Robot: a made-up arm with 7 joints.
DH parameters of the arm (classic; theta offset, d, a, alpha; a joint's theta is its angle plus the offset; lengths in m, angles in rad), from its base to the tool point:
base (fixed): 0 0 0 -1.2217
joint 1: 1.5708 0 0 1.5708
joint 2: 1.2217 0 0 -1.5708
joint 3: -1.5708 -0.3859 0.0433 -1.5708
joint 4: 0 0 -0.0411 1.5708
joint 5: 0 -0.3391 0 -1.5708
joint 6: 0 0 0 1.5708
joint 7: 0 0 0 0
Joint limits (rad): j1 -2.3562..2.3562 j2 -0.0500..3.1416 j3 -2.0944..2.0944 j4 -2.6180..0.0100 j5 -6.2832..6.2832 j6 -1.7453..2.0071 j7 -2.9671..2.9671
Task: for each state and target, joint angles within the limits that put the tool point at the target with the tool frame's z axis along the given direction. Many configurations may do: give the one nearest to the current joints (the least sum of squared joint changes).
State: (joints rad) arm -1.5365 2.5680 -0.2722 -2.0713 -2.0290 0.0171 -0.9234
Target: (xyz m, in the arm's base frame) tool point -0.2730 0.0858 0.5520 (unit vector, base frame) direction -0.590 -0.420 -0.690
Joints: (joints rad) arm -1.2152 2.9282 -0.0016 -1.3375 -1.3816 -0.8432 -0.9234
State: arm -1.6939 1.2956 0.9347 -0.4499 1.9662 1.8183 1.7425
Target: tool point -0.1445 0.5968 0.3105 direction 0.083 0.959 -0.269
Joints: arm -1.6421 1.7167 1.2231 -0.9141 2.4293 2.0071 1.7425
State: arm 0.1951 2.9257 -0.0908 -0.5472 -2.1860 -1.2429 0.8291
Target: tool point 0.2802 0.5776 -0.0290 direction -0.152 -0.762 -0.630
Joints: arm 1.1877 2.5123 -0.4508 -1.2226 -2.7416 -1.3437 0.8291
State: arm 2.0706 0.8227 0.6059 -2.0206 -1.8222 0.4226 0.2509
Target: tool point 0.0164 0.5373 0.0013 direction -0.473 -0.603 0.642
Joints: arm 2.1055 1.3716 1.1739 -1.7221 -1.8094 -0.0823 0.2509
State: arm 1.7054 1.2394 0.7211 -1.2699 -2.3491 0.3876 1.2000
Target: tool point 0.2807 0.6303 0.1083 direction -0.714 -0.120 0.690
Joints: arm 1.2636 2.0036 0.7488 -0.8231 -3.4668 0.8604 1.2000
